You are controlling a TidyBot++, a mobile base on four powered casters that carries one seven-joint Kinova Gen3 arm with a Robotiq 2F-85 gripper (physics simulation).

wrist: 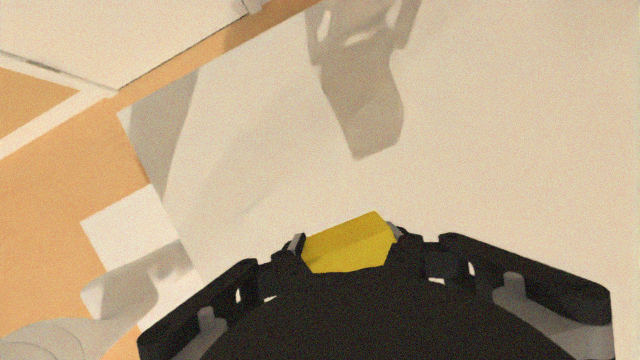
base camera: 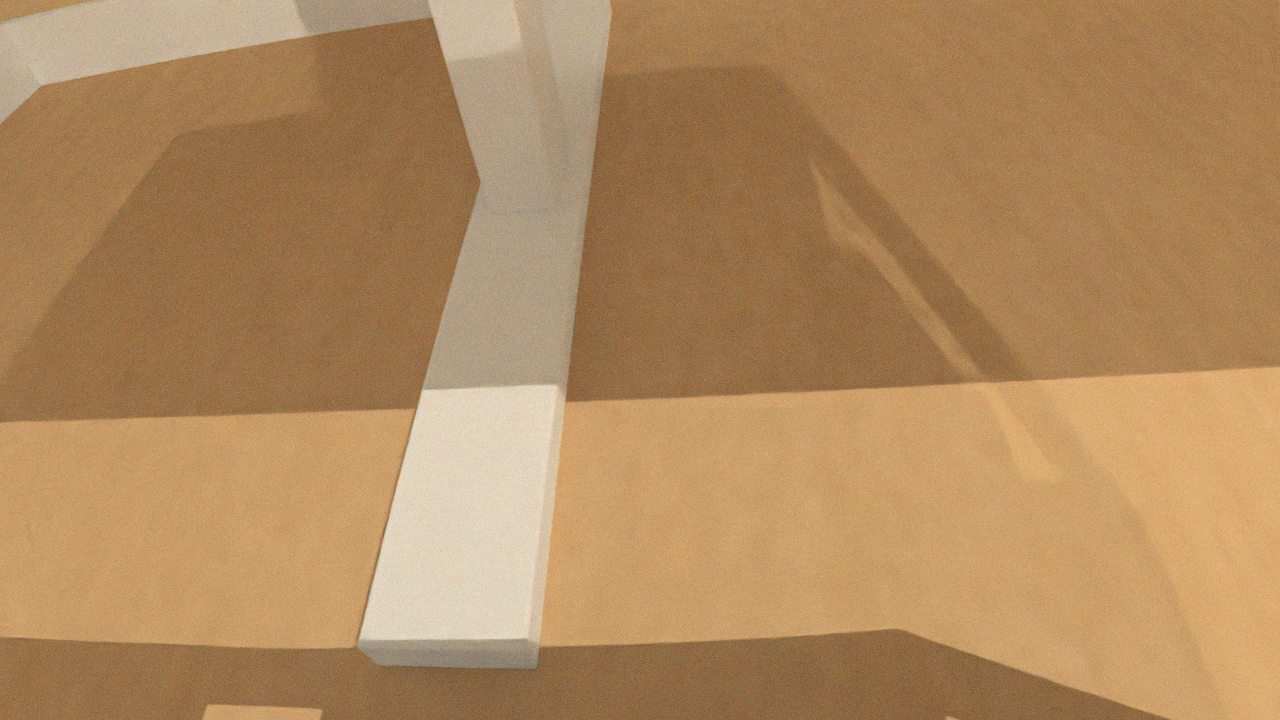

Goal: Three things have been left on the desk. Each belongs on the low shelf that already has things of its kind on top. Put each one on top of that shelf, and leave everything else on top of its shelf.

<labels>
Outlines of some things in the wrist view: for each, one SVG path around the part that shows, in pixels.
The gripper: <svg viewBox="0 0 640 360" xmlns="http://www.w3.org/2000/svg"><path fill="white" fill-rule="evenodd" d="M610 291L601 284L459 233L443 233L438 236L439 242L424 242L423 236L409 233L403 227L395 226L391 221L385 222L392 229L397 243L391 244L384 265L367 267L351 272L313 274L301 258L306 240L305 232L296 233L293 239L285 243L281 250L270 256L270 262L258 265L256 258L246 258L239 261L146 329L136 341L140 360L616 360ZM239 289L240 301L237 303L236 292ZM429 278L444 279L445 284L429 280ZM468 261L473 266L475 276L470 274Z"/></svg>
A yellow block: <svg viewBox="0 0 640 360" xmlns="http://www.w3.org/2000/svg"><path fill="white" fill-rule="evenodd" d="M392 229L374 210L306 237L301 258L313 274L351 272L367 267L384 265L391 244L397 243Z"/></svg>
</labels>
